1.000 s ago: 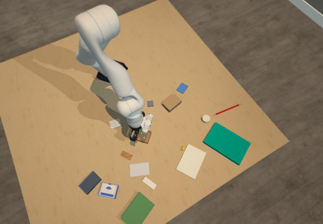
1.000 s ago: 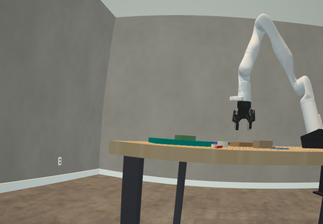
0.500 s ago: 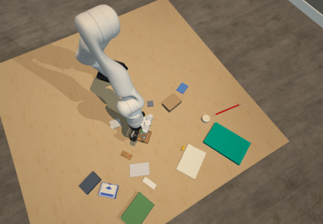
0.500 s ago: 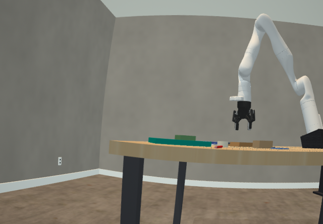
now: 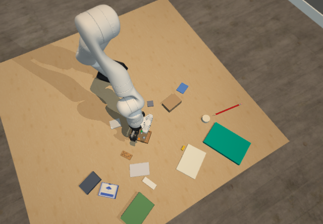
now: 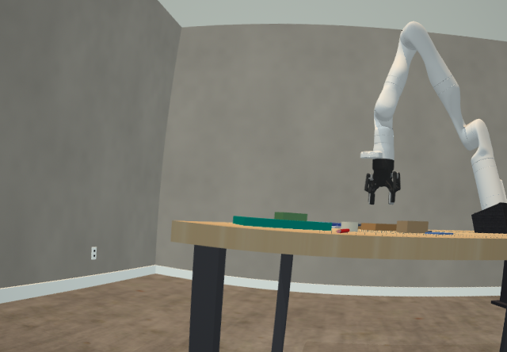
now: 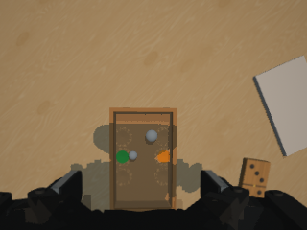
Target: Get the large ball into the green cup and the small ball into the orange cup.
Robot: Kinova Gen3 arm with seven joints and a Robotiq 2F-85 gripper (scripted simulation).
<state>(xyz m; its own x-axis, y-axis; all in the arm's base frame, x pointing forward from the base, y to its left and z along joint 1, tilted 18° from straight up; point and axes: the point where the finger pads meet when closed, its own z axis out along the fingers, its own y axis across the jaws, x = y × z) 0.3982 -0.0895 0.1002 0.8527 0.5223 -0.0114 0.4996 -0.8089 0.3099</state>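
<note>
My gripper is now 8 cm above the covered wooden puzzle. The rest, counted from my hand: grey square (11 cm behind, 17 cm to the left, 9 cm below); grey card (14 cm ahead, 12 cm to the right, 9 cm below); white card (15 cm behind, 6 cm to the right, 9 cm below).
</note>
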